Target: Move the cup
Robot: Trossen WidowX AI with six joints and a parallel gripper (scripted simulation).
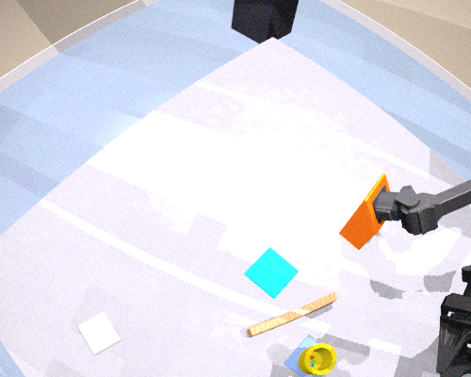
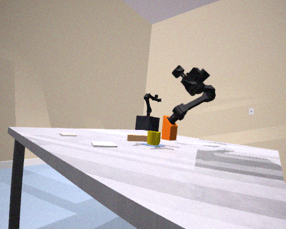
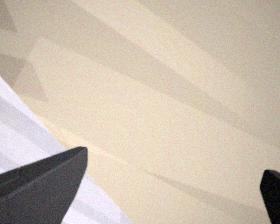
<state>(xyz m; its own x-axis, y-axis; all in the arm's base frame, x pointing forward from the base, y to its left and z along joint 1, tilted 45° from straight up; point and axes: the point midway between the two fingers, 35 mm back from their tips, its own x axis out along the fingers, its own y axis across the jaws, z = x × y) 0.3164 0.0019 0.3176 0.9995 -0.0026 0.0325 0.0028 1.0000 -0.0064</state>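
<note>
The yellow cup lies 1 cm behind my gripper tip, 12 cm to the right of it and 33 cm below it. Also, from my gripper tip: green marble 11 cm to the right, 35 cm below; then blue pad 12 cm to the right, 37 cm below; then blue marble 1 cm ahead, 11 cm to the right, 35 cm below.
</note>
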